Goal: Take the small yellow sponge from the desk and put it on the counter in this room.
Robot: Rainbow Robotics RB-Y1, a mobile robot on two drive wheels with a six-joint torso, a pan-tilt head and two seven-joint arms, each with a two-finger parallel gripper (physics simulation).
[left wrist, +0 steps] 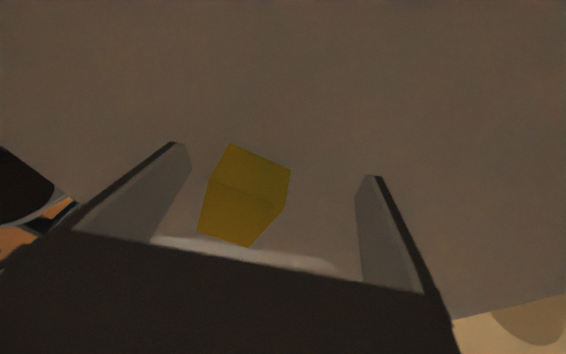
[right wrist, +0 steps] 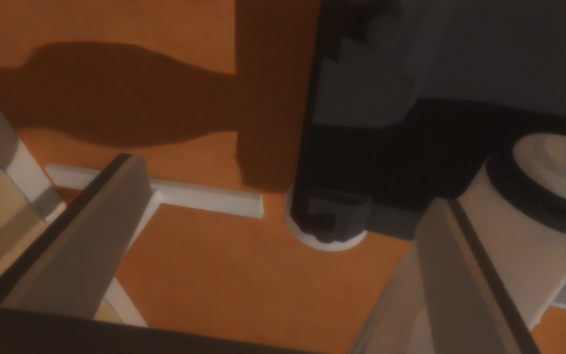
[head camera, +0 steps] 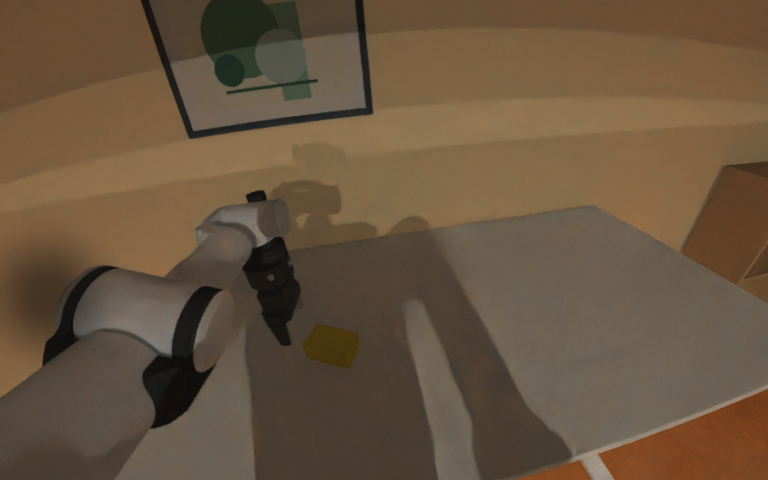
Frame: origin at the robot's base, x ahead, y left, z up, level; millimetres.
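Seen in the pictures: left gripper, between the fingertips: point(left wrist: 273, 171) point(head camera: 292, 324); right gripper, between the fingertips: point(right wrist: 285, 194).
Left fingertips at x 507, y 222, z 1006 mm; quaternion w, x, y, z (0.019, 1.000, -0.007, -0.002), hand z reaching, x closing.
A point is followed by its place in that frame.
The small yellow sponge point(head camera: 331, 345) @(x 452, y 130, z 995 mm) point(left wrist: 244, 197) @(x 484, y 177, z 995 mm) lies on the grey desk point(head camera: 589, 294) @(x 566, y -514, z 950 mm) point(left wrist: 280, 75) @(x 501, y 254, z 950 mm), in the shadow of the arm. My left gripper point(head camera: 284, 343) point(left wrist: 273, 171) @(x 507, y 222, z 1006 mm) is open and empty. In the head camera its fingertips are just to the left of the sponge, a little apart from it. In the left wrist view the sponge shows between the two spread fingers, nearer the left one in the picture, and touches neither. My right gripper point(right wrist: 285, 194) @(x 40, y -210, z 532 mm) is open and empty above the orange floor, away from the desk. The counter cannot be made out in these views.
A framed picture point(head camera: 281, 120) @(x 937, y 269, z 1380 mm) hangs on the beige wall behind the desk. A brown box-like piece of furniture point(head camera: 730, 215) @(x 1023, y -1596, z 859 mm) stands beyond the desk at the right. In the right wrist view, the robot's dark base point(right wrist: 360, 160) @(x -26, y 37, z 191 mm) and white bars point(right wrist: 210, 199) show by the floor point(right wrist: 210, 265) @(x 366, y 830, z 0 mm).
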